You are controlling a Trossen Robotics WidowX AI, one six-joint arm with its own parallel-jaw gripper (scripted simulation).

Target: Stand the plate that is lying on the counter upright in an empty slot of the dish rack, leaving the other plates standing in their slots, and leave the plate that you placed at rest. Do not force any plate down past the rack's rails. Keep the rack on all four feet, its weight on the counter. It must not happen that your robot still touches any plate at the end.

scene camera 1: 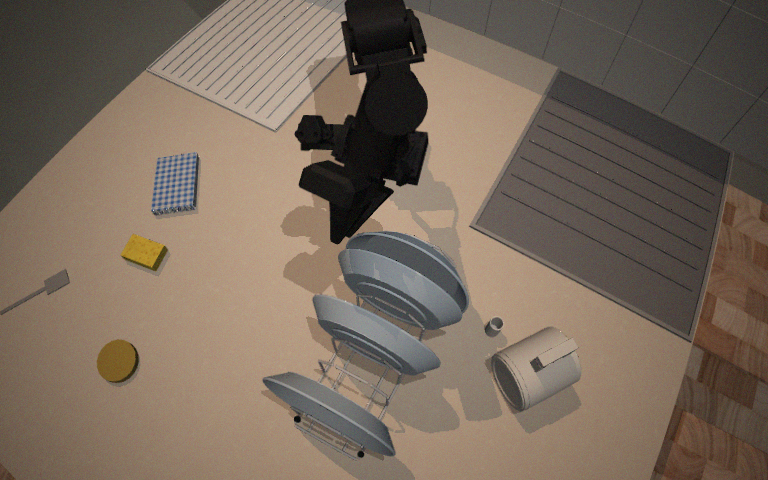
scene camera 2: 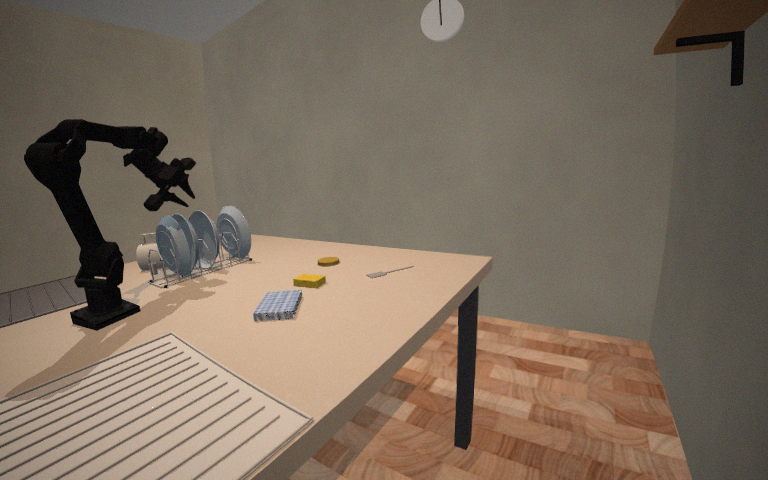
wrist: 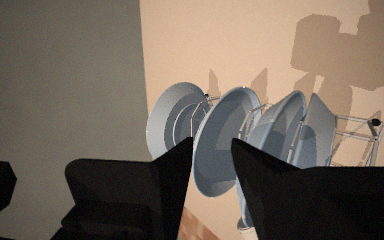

Observation:
In view: the gripper (scene camera 1: 340, 239), a yellow disc (scene camera 1: 118, 360) and a plate (scene camera 1: 336, 316).
The gripper also shows in scene camera 2 (scene camera 2: 191, 202) and in the wrist view (wrist: 212, 143). The wrist view does not show the yellow disc: it is out of frame.

